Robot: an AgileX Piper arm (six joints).
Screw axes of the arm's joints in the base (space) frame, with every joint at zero. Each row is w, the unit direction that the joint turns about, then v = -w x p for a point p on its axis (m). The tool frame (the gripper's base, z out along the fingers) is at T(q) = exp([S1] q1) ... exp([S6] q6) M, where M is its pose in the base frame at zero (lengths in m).
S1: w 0 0 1 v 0 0 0
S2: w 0 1 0 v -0.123 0 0
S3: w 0 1 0 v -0.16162 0 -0.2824
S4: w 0.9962 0 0.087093 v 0 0.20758 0
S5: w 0 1 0 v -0.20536 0 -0.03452
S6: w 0.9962 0 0.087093 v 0 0.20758 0
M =
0.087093 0 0.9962 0.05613
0 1 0 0
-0.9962 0 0.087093 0.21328
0 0 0 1
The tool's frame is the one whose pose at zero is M.
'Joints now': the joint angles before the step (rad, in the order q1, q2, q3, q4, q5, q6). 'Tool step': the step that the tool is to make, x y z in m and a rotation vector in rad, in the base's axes. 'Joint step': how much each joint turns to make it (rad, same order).
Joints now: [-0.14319, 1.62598, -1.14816, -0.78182, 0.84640, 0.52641]
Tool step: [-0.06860, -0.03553, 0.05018, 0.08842, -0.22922, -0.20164]
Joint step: [-0.19545, -0.25515, 0.08070, 0.14414, -0.04327, -0.01221]
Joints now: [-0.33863, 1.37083, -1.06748, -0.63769, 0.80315, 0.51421]
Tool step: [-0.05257, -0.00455, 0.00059, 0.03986, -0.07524, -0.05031]
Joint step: [-0.12724, -0.17507, 0.14490, 0.11264, -0.06828, -0.08780]
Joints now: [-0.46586, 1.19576, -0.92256, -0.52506, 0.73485, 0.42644]
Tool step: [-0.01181, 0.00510, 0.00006, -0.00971, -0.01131, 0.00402]
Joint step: [-0.00443, -0.05149, 0.03966, 0.00090, -0.00613, -0.00796]
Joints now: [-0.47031, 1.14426, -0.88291, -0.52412, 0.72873, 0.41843]
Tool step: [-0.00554, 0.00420, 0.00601, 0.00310, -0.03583, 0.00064]
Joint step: [0.00001, -0.03436, 0.00350, 0.02238, -0.00149, -0.00498]
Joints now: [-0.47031, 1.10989, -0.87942, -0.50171, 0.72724, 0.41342]
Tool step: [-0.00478, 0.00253, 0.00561, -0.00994, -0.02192, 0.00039]
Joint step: [0.00000, -0.02672, 0.00001, 0.00296, 0.00208, -0.00261]
